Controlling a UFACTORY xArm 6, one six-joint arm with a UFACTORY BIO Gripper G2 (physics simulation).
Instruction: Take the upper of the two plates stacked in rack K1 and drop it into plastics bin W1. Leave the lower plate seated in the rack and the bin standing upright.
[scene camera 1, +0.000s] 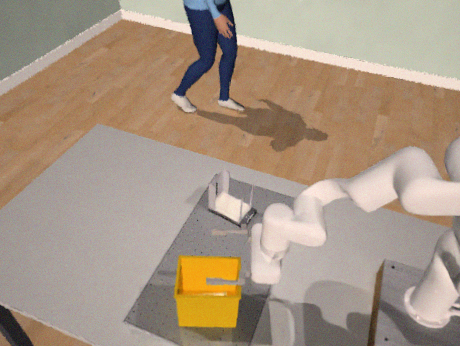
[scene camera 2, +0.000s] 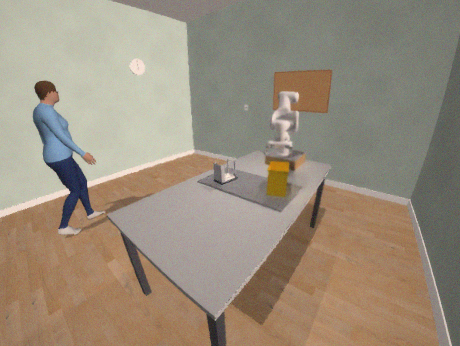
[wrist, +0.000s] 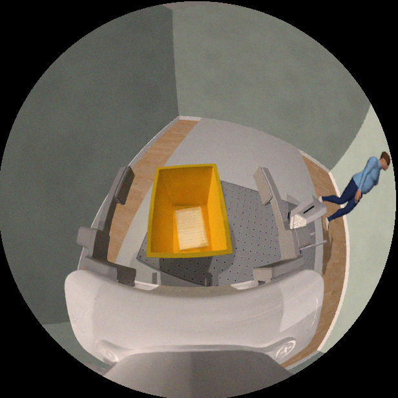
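Note:
The yellow bin W1 stands upright. A white plate lies at the bottom of the bin in the wrist view. Rack K1 stands farther along the dark board, and a white plate sits low in it. My gripper is open wide and empty, above the bin, with one finger over the bin's opening in scene camera 1 and the other beyond its rear side.
The dark perforated board lies under the bin and rack on the grey table. My arm's base stands on a block to the right. A person is on the floor beyond the table.

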